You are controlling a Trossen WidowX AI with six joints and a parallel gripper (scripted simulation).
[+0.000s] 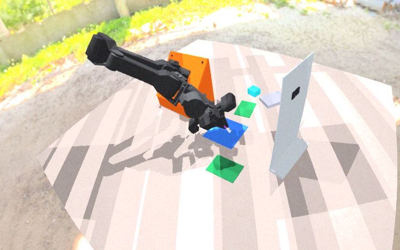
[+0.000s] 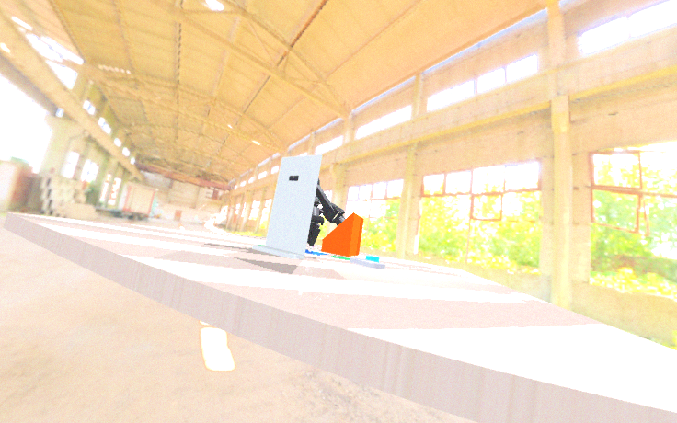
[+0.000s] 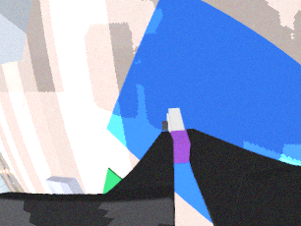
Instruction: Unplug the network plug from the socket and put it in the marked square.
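My gripper tip is now 20 mm above the blue square. Also, from my gripper tip: pale flat plate (260 mm to the left, 50 mm ahead, 10 mm below); then cyan cube (250 mm to the left, 50 mm behind, 10 mm below); then grey upright panel (220 mm ahead, 130 mm above, 20 mm to the left).
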